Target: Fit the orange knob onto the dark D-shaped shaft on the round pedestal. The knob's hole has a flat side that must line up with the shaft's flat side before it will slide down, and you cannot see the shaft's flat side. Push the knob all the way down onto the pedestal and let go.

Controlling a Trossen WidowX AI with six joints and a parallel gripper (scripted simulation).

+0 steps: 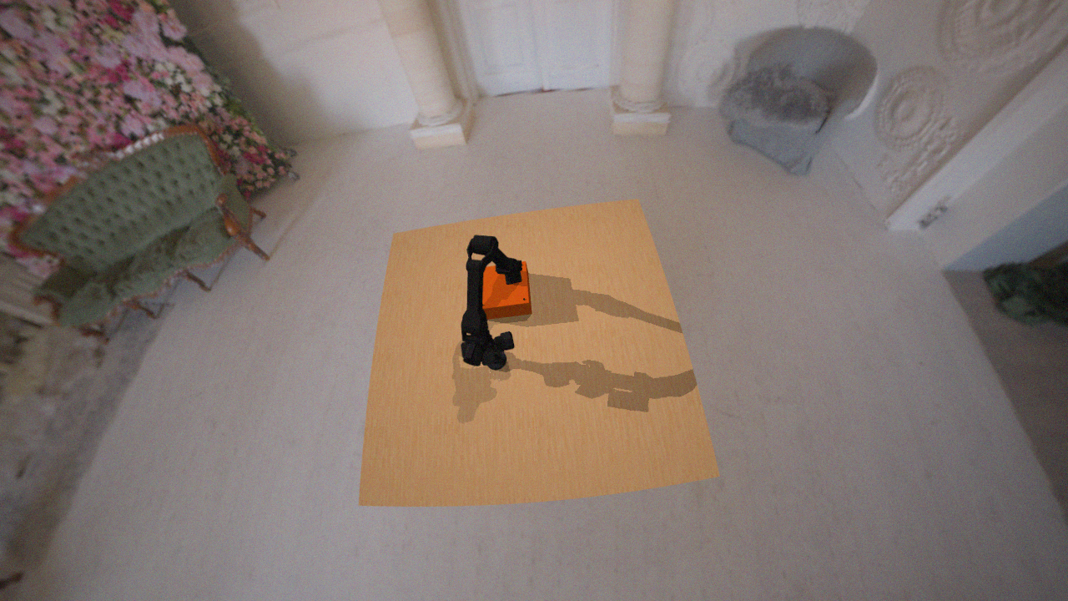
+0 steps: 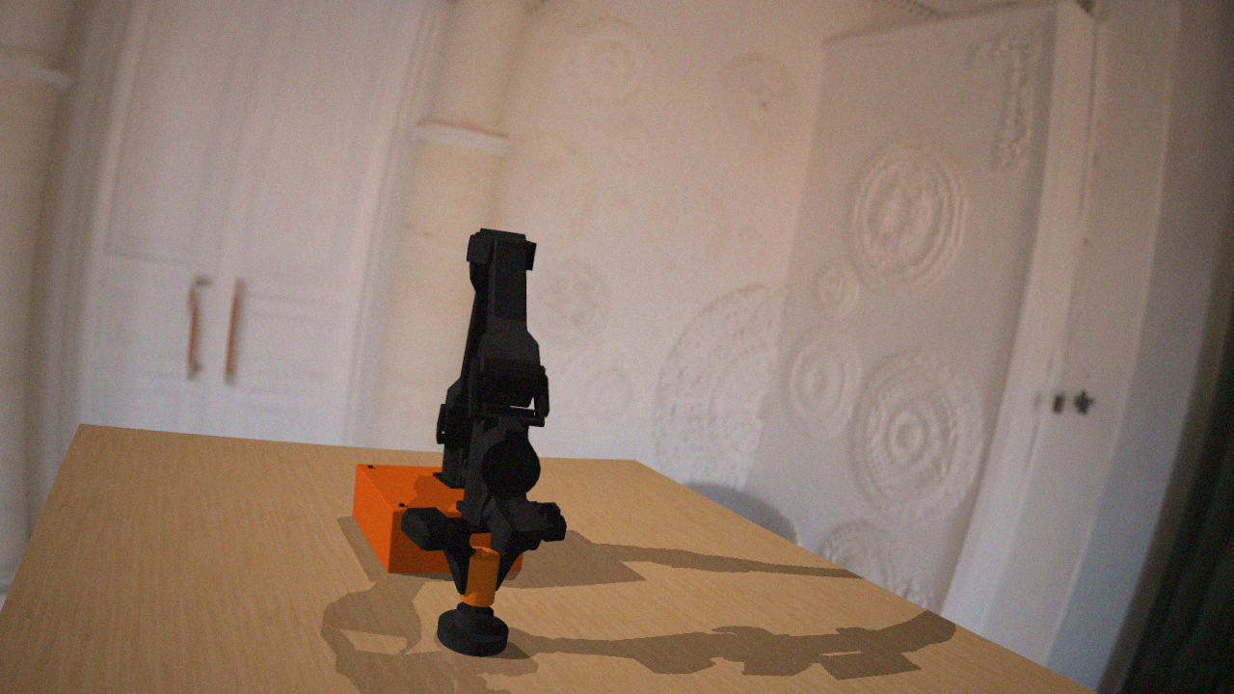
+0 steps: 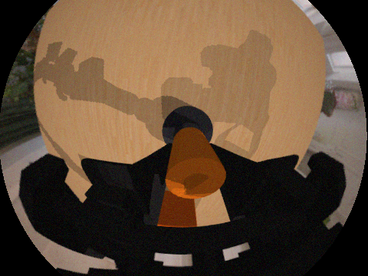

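My gripper tip is now 40 mm above the pedestal. Round my gripper tip: orange knob 20 mm above.
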